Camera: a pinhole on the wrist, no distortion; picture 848 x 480 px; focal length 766.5 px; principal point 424.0 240.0 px. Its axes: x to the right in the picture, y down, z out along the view. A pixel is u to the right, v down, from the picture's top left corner.
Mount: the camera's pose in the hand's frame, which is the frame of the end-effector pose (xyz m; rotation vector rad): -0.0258 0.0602 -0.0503 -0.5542 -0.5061 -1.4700
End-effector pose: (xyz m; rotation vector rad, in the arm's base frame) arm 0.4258 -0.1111 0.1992 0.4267 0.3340 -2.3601
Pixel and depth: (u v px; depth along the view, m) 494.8 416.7 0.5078
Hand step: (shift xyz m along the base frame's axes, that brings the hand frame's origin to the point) 0.0887 -0.4395 0.2554
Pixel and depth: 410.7 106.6 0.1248
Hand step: 0.1179 -0.0895 0.0432
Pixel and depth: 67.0 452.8 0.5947
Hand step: 0.3032 -0.6332 0.0788
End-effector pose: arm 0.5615 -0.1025 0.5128 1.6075 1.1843 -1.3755
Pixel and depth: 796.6 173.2 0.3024
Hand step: 0.0329 -0.3098 -0.0195
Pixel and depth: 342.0 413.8 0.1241
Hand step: 0.1281 -0.0831 -0.0183
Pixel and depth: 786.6 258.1 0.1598
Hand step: 0.0548 -0.1491 -0.0123
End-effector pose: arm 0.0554 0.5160 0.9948 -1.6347 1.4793 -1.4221
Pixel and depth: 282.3 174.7 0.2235
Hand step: 0.0052 -0.0501 -0.2510
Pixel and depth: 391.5 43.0 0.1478
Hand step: 0.0043 -0.0026 -0.1798
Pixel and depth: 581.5 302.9 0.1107
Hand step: 0.0035 -0.0311 -0.1196
